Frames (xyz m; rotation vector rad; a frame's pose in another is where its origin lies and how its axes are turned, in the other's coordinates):
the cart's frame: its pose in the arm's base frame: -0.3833 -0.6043 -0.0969 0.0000 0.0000 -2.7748
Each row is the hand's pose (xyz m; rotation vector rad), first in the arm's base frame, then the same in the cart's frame.
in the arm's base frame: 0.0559 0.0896 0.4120 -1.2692 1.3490 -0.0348
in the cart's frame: -0.6588 -0.4902 0.5089 -1.9595 -1.2602 1.7140
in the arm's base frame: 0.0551 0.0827 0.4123 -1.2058 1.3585 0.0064
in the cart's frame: -0.6556 -0.4841 0.5092 -1.9850 -1.1967 1.7796
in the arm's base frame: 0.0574 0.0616 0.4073 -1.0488 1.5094 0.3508
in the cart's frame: -0.6502 -0.4636 0.5042 2.2080 0.9963 -1.8717
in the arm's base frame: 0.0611 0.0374 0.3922 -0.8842 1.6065 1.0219
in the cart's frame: -0.6450 -0.4396 0.4891 1.8862 0.6245 -1.4859
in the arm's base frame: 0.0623 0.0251 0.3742 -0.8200 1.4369 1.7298
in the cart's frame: -0.6417 -0.4277 0.4711 1.4116 0.4917 -1.1195
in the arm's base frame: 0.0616 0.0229 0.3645 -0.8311 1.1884 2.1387
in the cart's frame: -0.6402 -0.4259 0.4614 1.0806 0.4915 -0.9146
